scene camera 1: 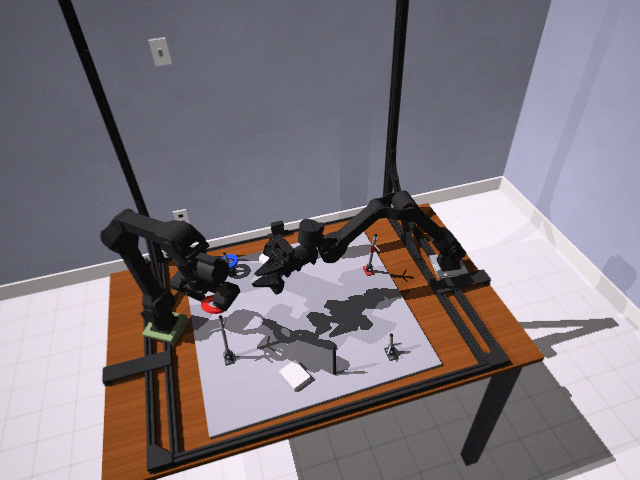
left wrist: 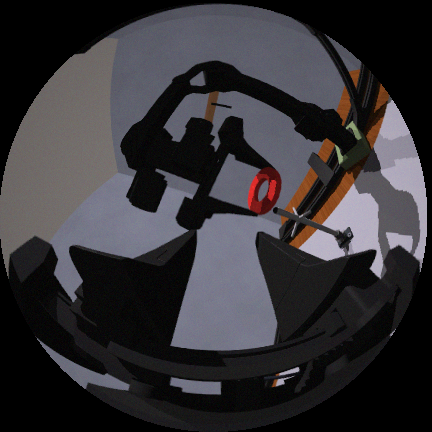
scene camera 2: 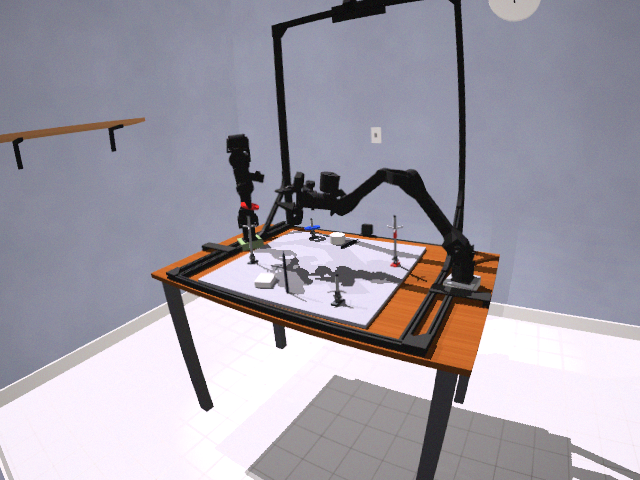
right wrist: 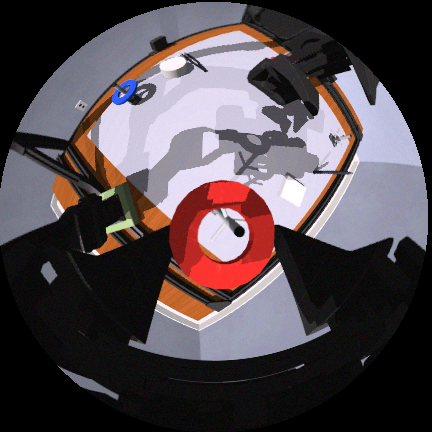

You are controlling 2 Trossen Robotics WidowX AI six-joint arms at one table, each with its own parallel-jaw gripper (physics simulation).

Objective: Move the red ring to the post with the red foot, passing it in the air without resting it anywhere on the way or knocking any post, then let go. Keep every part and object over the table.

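Frame: origin at the left arm's base, x ahead, y left, z up, level; metres.
Seen in the pictures: left gripper, between the fingertips: point(scene camera 1: 254, 280) point(left wrist: 226, 236) point(scene camera 2: 274, 196) point(right wrist: 339, 104); right gripper, between the fingertips: point(scene camera 1: 215, 305) point(left wrist: 266, 192) point(scene camera 2: 250, 207) point(right wrist: 224, 230); left arm's base, origin of its link: point(scene camera 1: 448, 263) point(scene camera 2: 462, 278); right arm's base, origin of its link: point(scene camera 1: 164, 324) point(left wrist: 346, 141) point(right wrist: 111, 210).
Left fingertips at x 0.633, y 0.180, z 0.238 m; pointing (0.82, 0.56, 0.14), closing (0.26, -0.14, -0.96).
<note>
Offsets run from my left fingertips to a thing's top centre. "spot": to the spot under its first point.
The red ring {dz -0.021, dx +0.108, dy +0.032 m} point(scene camera 1: 209, 305) point(scene camera 2: 250, 206) point(left wrist: 256, 206) point(right wrist: 221, 276) is in the air, high over the left side of the mat in the scene views. My right gripper point(right wrist: 224, 230) is shut on it, a finger at each side. A tall grey post {spot: dz -0.141, dx +0.104, dy +0.057 m} point(scene camera 1: 223, 335) point(scene camera 2: 251, 237) point(left wrist: 320, 227) stands near and below it; its tip shows through the ring's hole in the right wrist view. My left gripper point(scene camera 1: 255, 280) point(scene camera 2: 277, 197) point(left wrist: 226, 236) is open and empty, apart from the ring, its fingers toward it. The post with the red foot {spot: dz -0.242, dx -0.363, dy -0.202 m} point(scene camera 1: 368, 270) point(scene camera 2: 394, 248) stands upright at the right.
A blue ring {dz -0.202, dx +0.101, dy -0.298 m} point(scene camera 1: 231, 261) point(scene camera 2: 312, 227) point(right wrist: 117, 99) is on a post at the back left. A white cylinder {dz -0.223, dx -0.035, dy -0.303 m} point(scene camera 2: 337, 238) point(right wrist: 173, 67) stands beside it. Nearer the front are a white block {dz -0.238, dx -0.074, dy +0.147 m} point(scene camera 1: 295, 375) point(scene camera 2: 265, 280), a thin black upright {dz -0.118, dx -0.185, dy +0.153 m} point(scene camera 1: 334, 360) point(scene camera 2: 285, 273) and a short post {spot: dz -0.223, dx -0.353, dy +0.123 m} point(scene camera 1: 391, 348) point(scene camera 2: 337, 293).
</note>
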